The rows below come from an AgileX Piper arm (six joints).
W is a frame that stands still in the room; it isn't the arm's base.
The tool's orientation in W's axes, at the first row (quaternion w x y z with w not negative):
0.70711, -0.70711, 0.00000, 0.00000
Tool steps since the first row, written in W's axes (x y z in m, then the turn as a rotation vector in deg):
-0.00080, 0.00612, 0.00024, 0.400, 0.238, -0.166
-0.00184, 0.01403, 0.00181, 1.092, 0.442, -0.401
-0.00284, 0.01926, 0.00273, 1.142, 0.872, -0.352
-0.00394, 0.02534, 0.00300, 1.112, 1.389, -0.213
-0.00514, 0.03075, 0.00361, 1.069, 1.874, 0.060
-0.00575, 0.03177, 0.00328, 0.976, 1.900, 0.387
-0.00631, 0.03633, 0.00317, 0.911, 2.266, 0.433
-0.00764, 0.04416, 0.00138, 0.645, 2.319, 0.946
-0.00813, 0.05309, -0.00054, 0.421, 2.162, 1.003
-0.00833, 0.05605, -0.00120, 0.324, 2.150, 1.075
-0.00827, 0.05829, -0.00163, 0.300, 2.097, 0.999
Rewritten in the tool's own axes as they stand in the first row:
-0.00080, -0.00024, 0.00612, 0.400, 0.166, 0.238
-0.00184, -0.00181, 0.01403, 1.092, 0.401, 0.442
-0.00284, -0.00273, 0.01926, 1.142, 0.352, 0.872
-0.00394, -0.00300, 0.02534, 1.112, 0.213, 1.389
-0.00514, -0.00361, 0.03075, 1.069, -0.060, 1.874
-0.00575, -0.00328, 0.03177, 0.976, -0.387, 1.900
-0.00631, -0.00317, 0.03633, 0.911, -0.433, 2.266
-0.00764, -0.00138, 0.04416, 0.645, -0.946, 2.319
-0.00813, 0.00054, 0.05309, 0.421, -1.003, 2.162
-0.00833, 0.00120, 0.05605, 0.324, -1.075, 2.150
-0.00827, 0.00163, 0.05829, 0.300, -0.999, 2.097

